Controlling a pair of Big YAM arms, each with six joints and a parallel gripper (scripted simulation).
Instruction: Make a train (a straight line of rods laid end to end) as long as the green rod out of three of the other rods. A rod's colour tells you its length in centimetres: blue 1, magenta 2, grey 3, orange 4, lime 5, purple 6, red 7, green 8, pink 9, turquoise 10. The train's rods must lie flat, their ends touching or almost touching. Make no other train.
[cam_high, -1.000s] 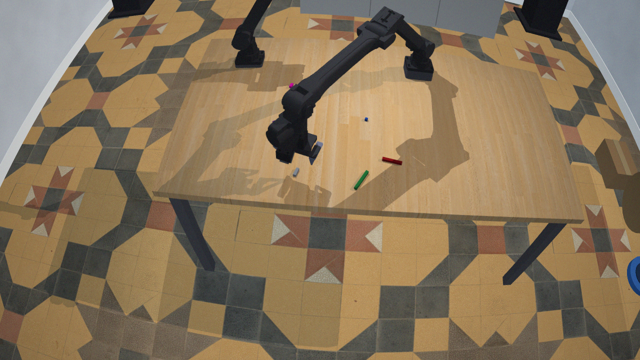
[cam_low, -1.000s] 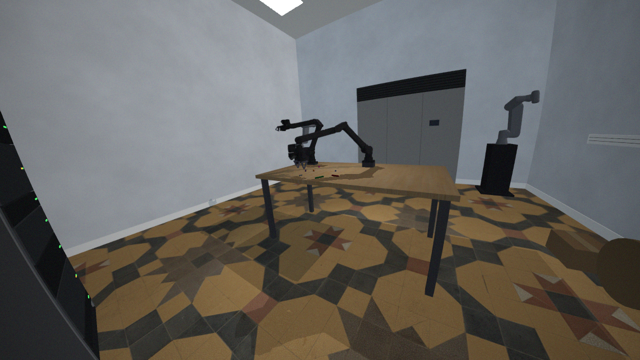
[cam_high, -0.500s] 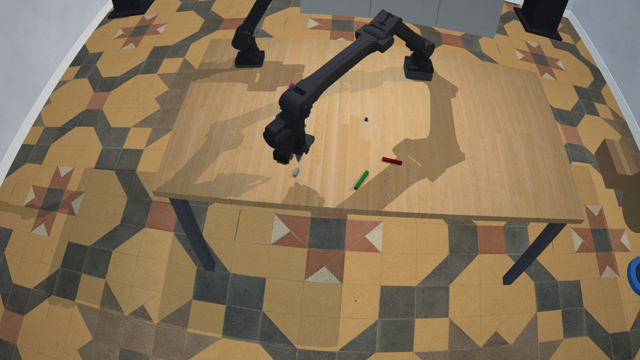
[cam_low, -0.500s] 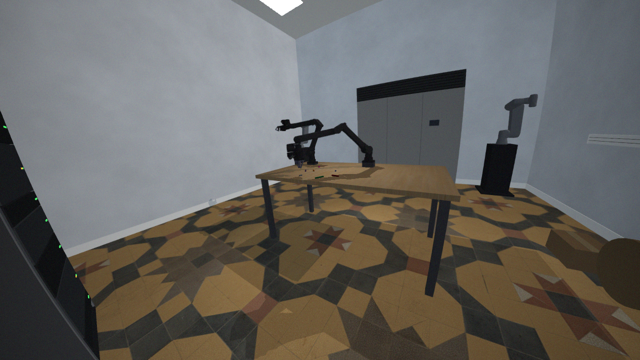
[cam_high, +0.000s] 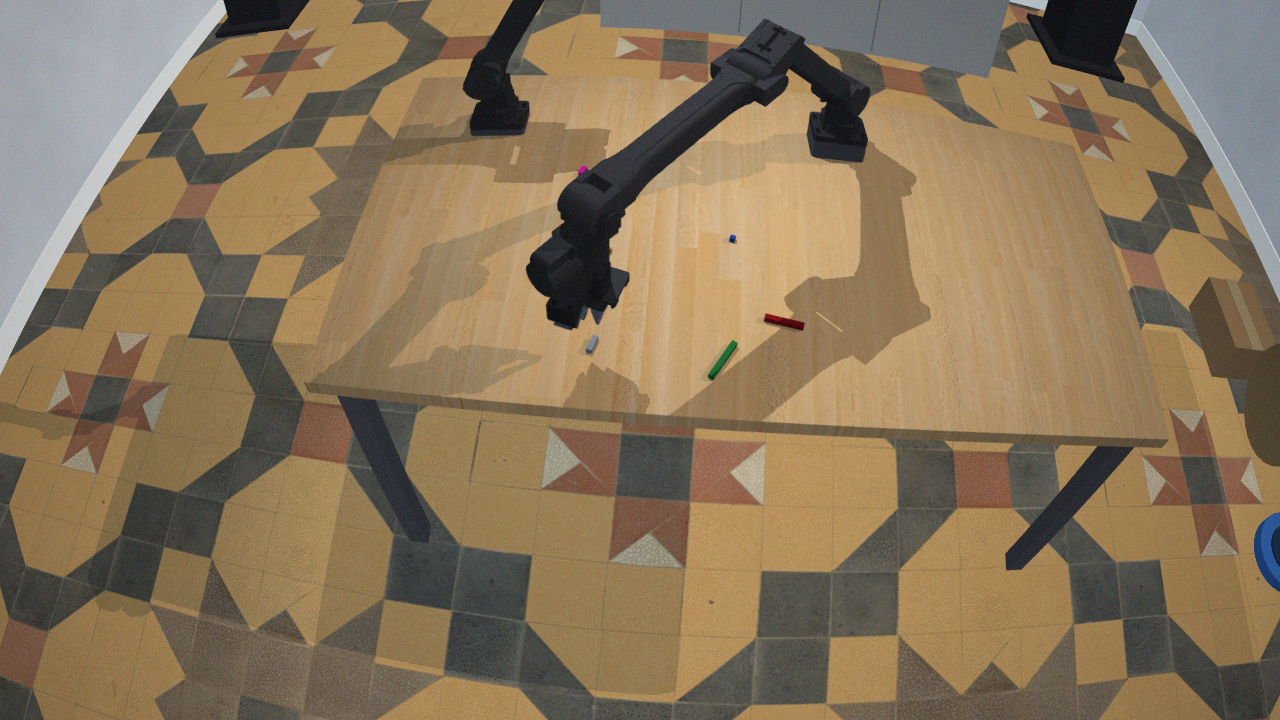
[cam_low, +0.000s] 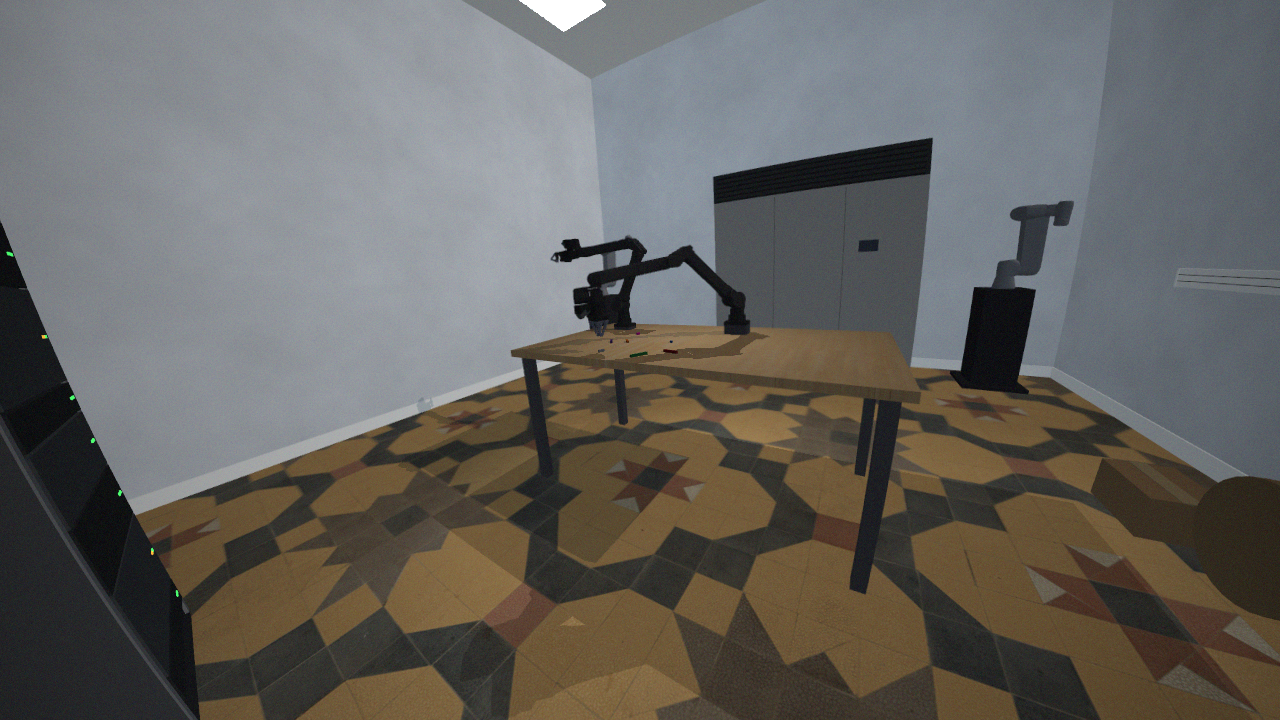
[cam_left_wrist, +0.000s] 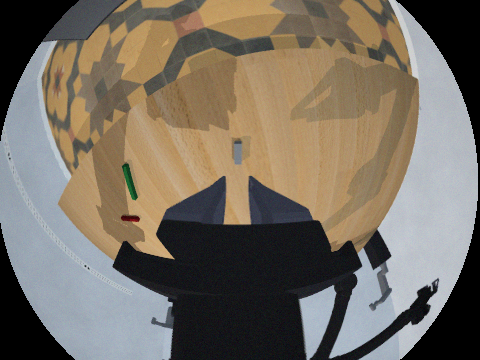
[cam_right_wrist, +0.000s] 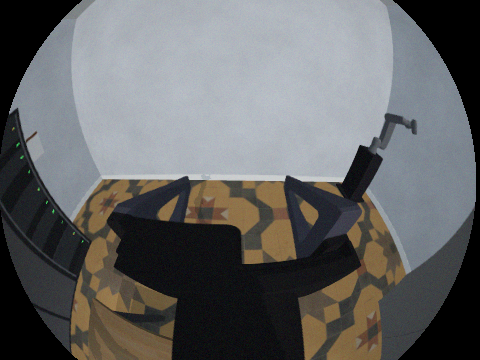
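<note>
Right now the grey rod is 7 cm below my left hand. The rest, counted from my left hand: green rod (1 cm ahead, 21 cm to the left, 7 cm below); purple rod (19 cm behind, 9 cm to the right, 7 cm below); red rod (8 cm behind, 31 cm to the left, 7 cm below).
</note>
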